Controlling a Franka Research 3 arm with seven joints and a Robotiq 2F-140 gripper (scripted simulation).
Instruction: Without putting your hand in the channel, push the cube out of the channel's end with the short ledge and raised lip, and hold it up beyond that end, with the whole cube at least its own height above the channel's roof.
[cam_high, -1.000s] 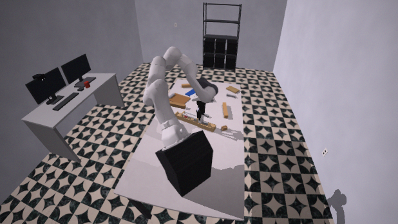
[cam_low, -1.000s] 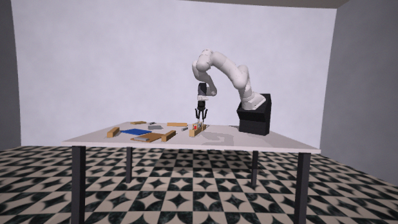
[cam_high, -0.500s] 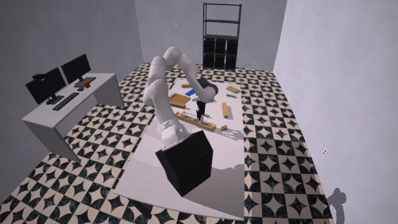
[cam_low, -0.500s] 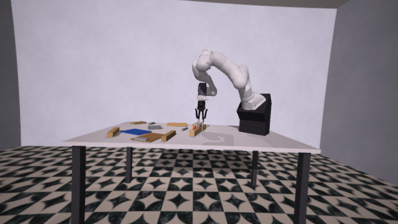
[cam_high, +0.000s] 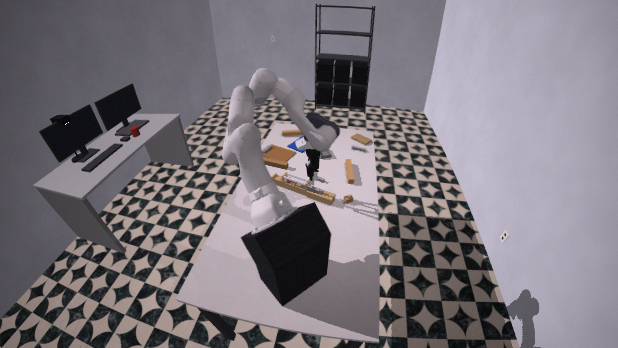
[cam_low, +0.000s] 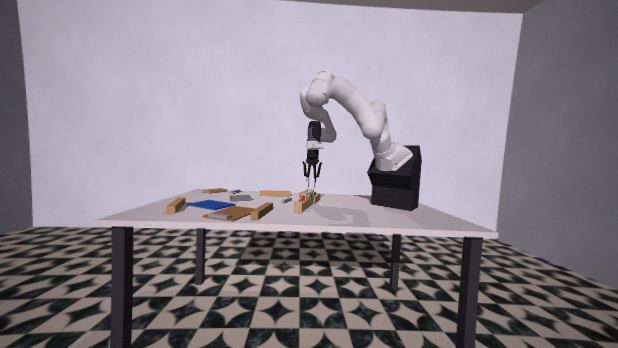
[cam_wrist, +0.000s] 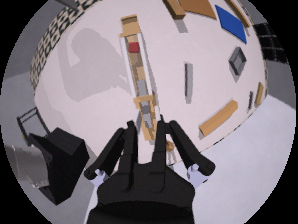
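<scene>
Now: the grey rod 15 cm ahead of my hand and 12 cm below it. Also, from my hand: small wooden block 2 cm behind, 21 cm to the right, 12 cm below; then wooden channel 3 cm ahead, 11 cm to the left, 8 cm below; then red cube 5 cm ahead, 16 cm to the left, 7 cm below.
</scene>
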